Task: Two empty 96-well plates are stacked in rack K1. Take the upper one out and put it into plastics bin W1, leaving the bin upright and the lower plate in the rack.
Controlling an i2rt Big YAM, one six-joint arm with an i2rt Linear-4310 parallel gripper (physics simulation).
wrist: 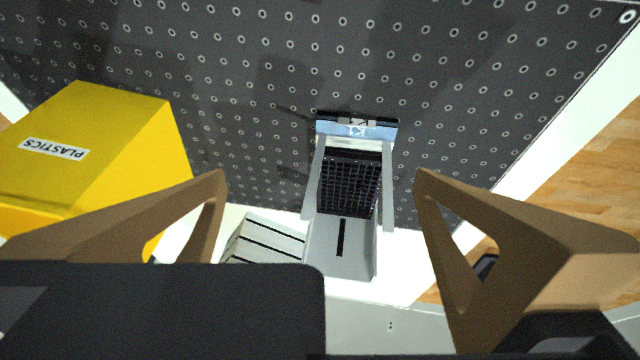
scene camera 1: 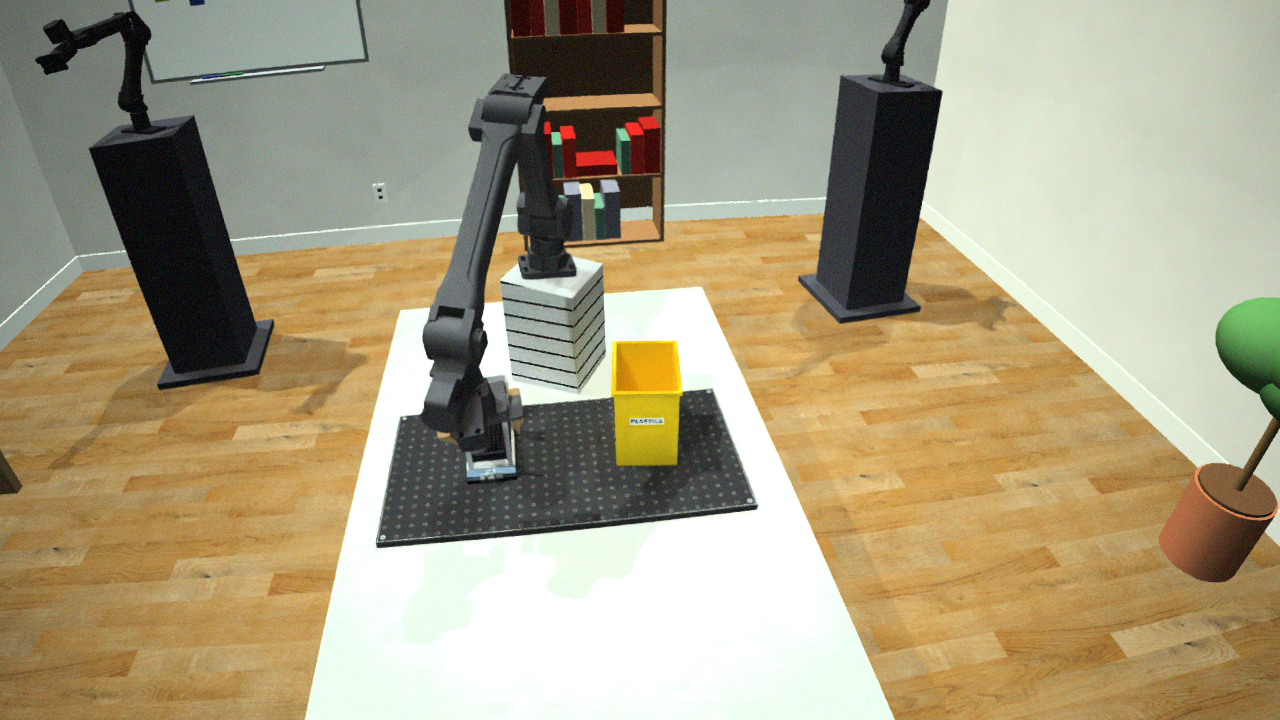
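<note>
Rack K1 [scene camera 1: 491, 471] [wrist: 387, 190] stands upright, with its blue label strip at the front and two grey side rails. The black upper plate [wrist: 350, 186] lies between the rails in the wrist view; the lower plate cannot be told apart beneath it. In the scene view the arm hides most of the rack. My gripper [scene camera 1: 480, 422] [wrist: 320, 179] is open and empty. Its tan fingers stand wide, one on each side of the rack in the wrist view, with their tips apart from it. The yellow plastics bin W1 [scene camera 1: 646, 437] [wrist: 125, 125] stands upright to the right of the rack in the scene view.
The rack and bin stand on a black perforated board [scene camera 1: 572, 501] [wrist: 280, 40] on the white table [scene camera 1: 572, 626]. A white, black-striped block [scene camera 1: 546, 331] [wrist: 270, 237] stands behind the board under the arm's base. A bookshelf [scene camera 1: 658, 134] stands by the back wall.
</note>
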